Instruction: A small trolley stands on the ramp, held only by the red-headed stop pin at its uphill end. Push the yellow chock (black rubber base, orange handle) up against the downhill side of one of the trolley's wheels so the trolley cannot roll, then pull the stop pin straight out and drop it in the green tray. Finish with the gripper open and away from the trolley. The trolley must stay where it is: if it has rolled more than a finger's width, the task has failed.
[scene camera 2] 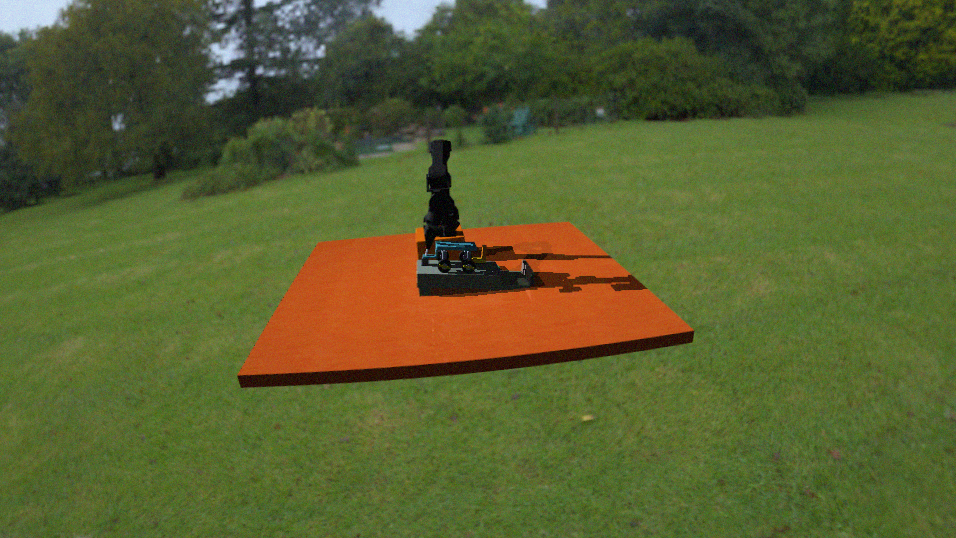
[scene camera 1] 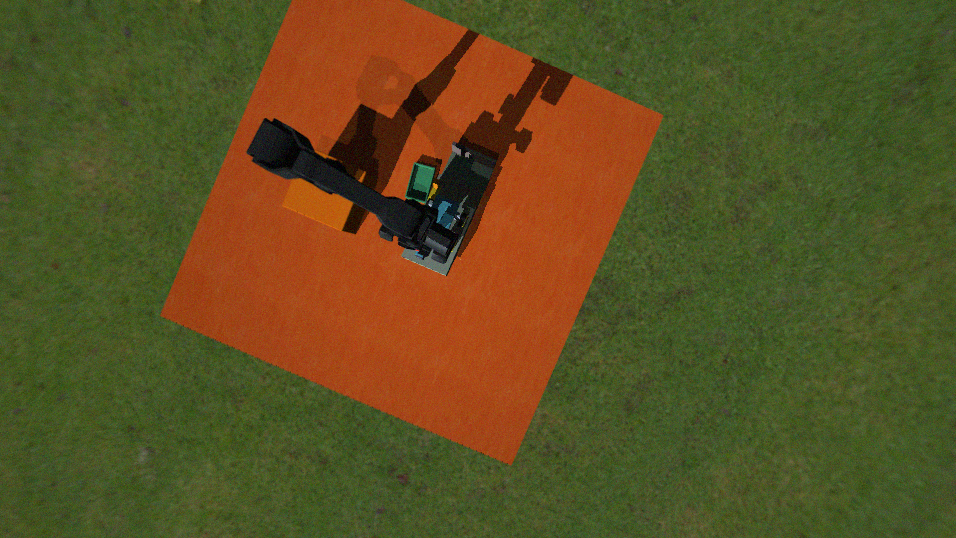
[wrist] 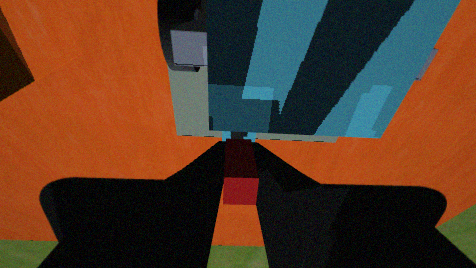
Path:
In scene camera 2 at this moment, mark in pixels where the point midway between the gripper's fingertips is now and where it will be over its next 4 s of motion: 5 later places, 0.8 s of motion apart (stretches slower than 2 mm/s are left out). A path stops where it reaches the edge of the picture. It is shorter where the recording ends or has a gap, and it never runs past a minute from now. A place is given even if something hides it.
My gripper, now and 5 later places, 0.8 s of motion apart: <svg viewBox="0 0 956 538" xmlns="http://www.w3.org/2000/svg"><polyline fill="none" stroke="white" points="427,248 428,244 426,240 419,238 418,234 435,235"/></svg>

